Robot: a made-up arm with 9 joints. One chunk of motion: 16 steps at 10 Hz.
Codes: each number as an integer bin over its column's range. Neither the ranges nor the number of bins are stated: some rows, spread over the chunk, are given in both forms.
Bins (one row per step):
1: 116 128 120 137 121 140 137 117 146
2: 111 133 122 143 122 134 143 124 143
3: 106 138 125 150 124 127 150 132 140
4: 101 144 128 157 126 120 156 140 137
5: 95 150 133 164 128 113 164 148 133
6: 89 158 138 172 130 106 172 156 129
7: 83 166 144 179 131 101 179 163 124
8: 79 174 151 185 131 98 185 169 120
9: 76 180 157 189 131 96 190 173 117
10: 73 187 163 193 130 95 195 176 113
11: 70 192 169 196 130 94 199 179 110
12: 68 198 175 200 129 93 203 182 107
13: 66 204 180 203 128 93 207 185 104
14: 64 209 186 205 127 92 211 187 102
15: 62 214 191 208 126 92 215 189 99
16: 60 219 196 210 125 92 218 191 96
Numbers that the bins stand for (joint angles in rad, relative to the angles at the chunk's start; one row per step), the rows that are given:
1: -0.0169 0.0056 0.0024 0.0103 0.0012 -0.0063 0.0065 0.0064 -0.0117
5: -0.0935 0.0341 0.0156 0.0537 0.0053 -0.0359 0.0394 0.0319 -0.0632
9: -0.1628 0.0729 0.0401 0.0939 0.0071 -0.0546 0.0710 0.0525 -0.1266
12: -0.1920 0.0962 0.0584 0.1116 0.0059 -0.0579 0.0868 0.0599 -0.1662
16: -0.2212 0.1234 0.0798 0.1276 0.0035 -0.0590 0.1050 0.0673 -0.2098
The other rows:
2: -0.0352 0.0121 0.0044 0.0199 0.0018 -0.0129 0.0138 0.0121 -0.0236
3: -0.0534 0.0186 0.0075 0.0312 0.0029 -0.0205 0.0224 0.0187 -0.0355
4: -0.0716 0.0264 0.0105 0.0424 0.0041 -0.0282 0.0296 0.0253 -0.0474
6: -0.1154 0.0445 0.0207 0.0665 0.0065 -0.0436 0.0491 0.0385 -0.0791
7: -0.1373 0.0548 0.0268 0.0778 0.0071 -0.0491 0.0576 0.0442 -0.0989
8: -0.1519 0.0652 0.0340 0.0875 0.0071 -0.0524 0.0649 0.0492 -0.1147
10: -0.1738 0.0820 0.0462 0.1003 0.0065 -0.0557 0.0771 0.0549 -0.1424
11: -0.1847 0.0885 0.0523 0.1051 0.0065 -0.0568 0.0819 0.0574 -0.1543
13: -0.1993 0.1040 0.0635 0.1164 0.0053 -0.0579 0.0916 0.0624 -0.1781
14: -0.2066 0.1105 0.0696 0.1196 0.0047 -0.0590 0.0965 0.0640 -0.1860
15: -0.2139 0.1169 0.0747 0.1244 0.0041 -0.0590 0.1014 0.0656 -0.1979

